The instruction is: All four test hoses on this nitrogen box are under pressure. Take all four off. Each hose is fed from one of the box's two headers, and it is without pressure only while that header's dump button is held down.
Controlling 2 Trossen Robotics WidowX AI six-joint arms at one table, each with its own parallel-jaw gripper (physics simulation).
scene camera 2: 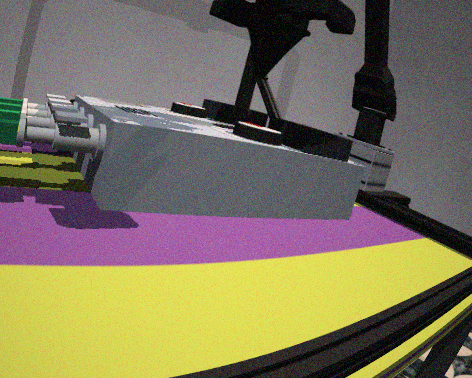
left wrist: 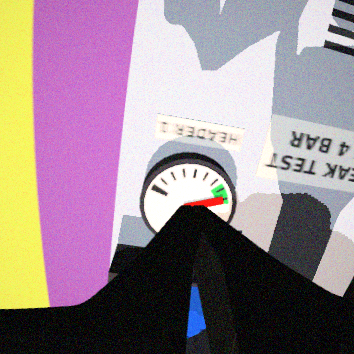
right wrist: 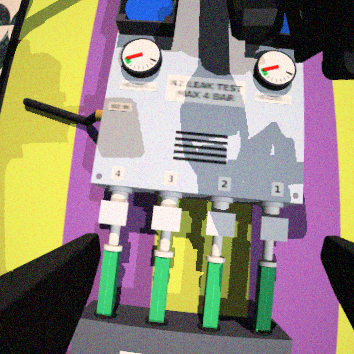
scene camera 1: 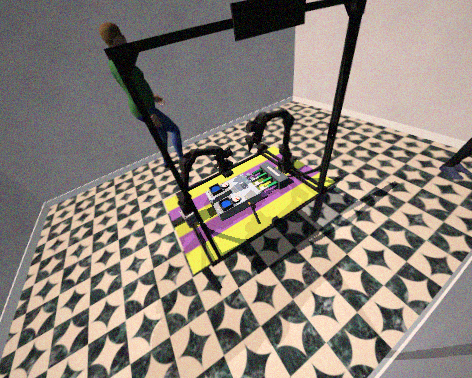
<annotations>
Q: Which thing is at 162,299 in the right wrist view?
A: A hose 3.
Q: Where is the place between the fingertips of my left gripper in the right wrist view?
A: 297,58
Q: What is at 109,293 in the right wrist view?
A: A hose 4.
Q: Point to a hose 1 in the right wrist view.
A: At 267,247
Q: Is my left gripper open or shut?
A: Shut.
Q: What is my right gripper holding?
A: Nothing.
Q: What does my left gripper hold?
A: Nothing.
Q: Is my right gripper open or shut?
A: Open.
</annotations>
